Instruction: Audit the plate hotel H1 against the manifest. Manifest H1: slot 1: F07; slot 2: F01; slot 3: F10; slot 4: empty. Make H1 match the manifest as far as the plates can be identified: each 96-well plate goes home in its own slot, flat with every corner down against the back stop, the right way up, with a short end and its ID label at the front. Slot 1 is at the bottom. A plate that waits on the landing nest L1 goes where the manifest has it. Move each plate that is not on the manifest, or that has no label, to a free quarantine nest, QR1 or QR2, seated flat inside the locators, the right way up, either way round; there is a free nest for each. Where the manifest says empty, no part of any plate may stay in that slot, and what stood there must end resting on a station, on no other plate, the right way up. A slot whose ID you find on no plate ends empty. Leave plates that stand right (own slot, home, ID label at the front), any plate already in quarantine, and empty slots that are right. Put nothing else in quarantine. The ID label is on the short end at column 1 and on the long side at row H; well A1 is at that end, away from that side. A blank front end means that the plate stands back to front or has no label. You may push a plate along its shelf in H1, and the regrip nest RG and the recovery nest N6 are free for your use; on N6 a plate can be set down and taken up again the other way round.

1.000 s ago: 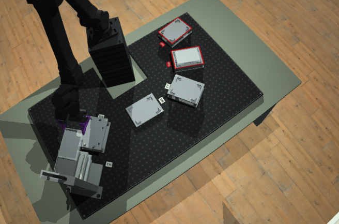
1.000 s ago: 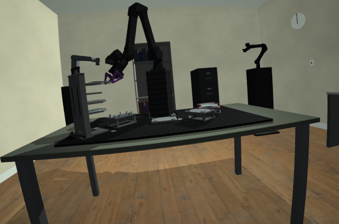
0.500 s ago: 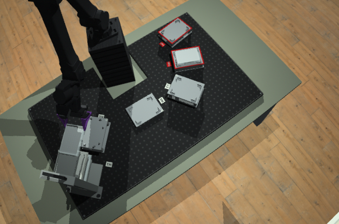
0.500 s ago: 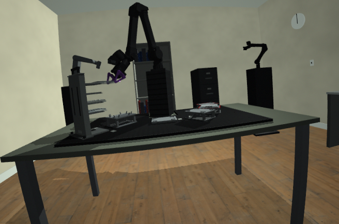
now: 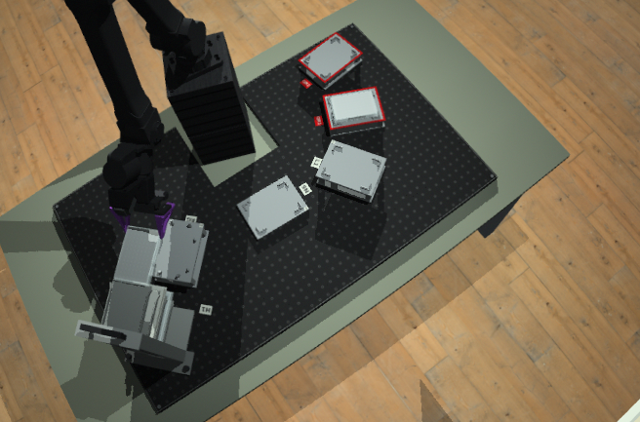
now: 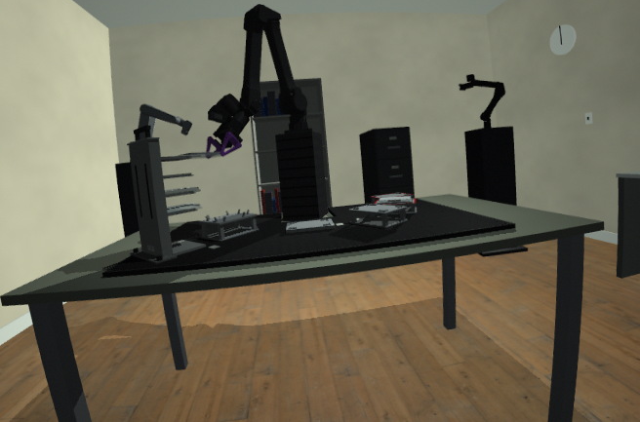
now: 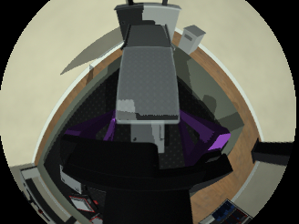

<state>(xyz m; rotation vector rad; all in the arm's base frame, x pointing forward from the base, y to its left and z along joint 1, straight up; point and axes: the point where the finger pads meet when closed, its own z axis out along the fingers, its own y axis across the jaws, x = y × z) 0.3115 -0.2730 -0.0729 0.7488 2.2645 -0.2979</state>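
Now: the grey 96-well plate 40 mm ahead of my hand and 30 mm to the right of it. Round my hand: plate hotel H1: 190 mm ahead, 140 mm to the right, 120 mm below; recovery nest N6: 30 mm behind, 300 mm to the left, 280 mm below; regrip nest RG: 20 mm behind, 20 mm to the left, 230 mm below.
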